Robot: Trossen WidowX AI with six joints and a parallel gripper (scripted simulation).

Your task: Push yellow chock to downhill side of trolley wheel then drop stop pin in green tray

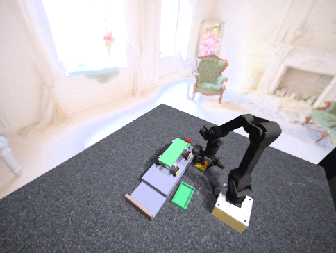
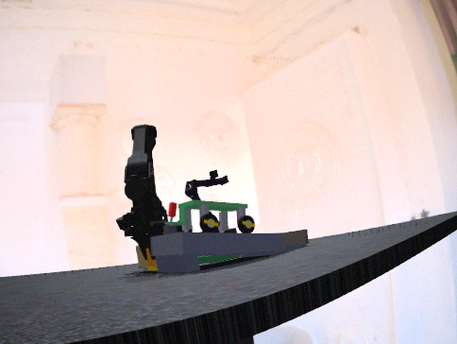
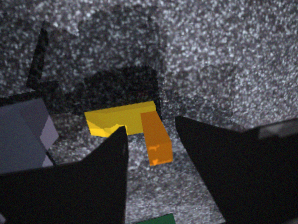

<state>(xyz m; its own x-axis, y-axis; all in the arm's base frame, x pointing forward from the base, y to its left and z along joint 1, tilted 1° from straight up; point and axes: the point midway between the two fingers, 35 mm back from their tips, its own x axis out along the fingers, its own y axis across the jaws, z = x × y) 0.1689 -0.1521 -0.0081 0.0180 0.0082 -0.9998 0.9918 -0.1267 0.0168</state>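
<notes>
Now: the green trolley 160 mm ahead of my gripper tip, 110 mm to the left of it and 80 mm above it. From my gripper tip the other things lie so: red-headed stop pin 130 mm ahead, 10 mm to the right, 100 mm above; then yellow chock 20 mm ahead, 10 mm below; then ramp 170 mm ahead, 110 mm to the left, 20 mm above.
</notes>
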